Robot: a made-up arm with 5 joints.
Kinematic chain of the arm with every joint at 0, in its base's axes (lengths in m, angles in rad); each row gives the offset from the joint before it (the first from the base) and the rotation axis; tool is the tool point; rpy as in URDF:
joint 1: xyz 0.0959 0 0.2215 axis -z
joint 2: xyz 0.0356 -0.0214 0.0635 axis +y
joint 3: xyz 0.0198 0 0.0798 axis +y
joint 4: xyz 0.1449 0 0.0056 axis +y
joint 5: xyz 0.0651 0.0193 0 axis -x
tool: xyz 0 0 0 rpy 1.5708 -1.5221 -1.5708
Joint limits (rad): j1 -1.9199..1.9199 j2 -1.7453..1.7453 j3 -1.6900..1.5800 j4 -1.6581..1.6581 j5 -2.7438..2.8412
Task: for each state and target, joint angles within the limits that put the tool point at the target. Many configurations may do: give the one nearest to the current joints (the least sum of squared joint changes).
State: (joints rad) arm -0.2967 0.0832 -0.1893 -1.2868 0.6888
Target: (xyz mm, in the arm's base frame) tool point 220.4 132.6 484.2
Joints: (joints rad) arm -0.8284 -0.0476 -0.2924 -1.2991 0.6888
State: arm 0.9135 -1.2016 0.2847 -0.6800 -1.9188
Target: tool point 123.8 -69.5 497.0
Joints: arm 1.1610 -1.2492 0.4954 -0.7108 -1.9188
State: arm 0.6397 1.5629 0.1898 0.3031 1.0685
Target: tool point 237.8 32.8 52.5
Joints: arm -0.2416 1.6413 -0.2327 0.1177 1.0685
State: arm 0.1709 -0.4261 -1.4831 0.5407 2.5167
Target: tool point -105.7 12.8 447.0
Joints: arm 0.0738 -1.0096 -1.6756 0.2847 2.5167
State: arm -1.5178 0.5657 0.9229 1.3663 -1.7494
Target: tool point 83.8 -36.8 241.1
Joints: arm -1.1989 0.8342 1.4409 1.3663 -1.7494
